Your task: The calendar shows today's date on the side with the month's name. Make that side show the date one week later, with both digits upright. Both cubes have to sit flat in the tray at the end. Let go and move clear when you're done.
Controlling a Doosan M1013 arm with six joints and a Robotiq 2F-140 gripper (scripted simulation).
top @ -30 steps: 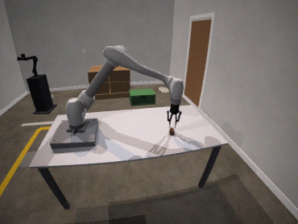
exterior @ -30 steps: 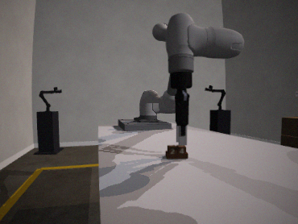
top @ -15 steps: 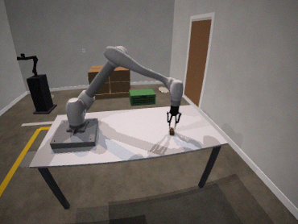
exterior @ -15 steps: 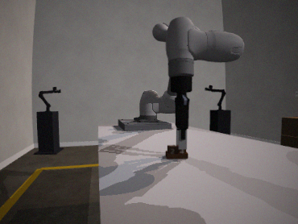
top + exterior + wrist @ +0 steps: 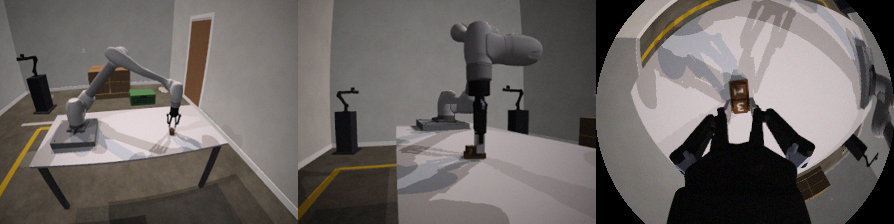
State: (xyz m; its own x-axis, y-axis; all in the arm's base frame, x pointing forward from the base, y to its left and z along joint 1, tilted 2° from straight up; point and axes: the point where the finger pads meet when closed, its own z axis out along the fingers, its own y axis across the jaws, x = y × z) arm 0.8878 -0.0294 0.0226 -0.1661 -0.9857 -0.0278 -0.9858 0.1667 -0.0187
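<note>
Right now the brown tray is 20 mm to the right of my hand and 40 mm below it.
</note>
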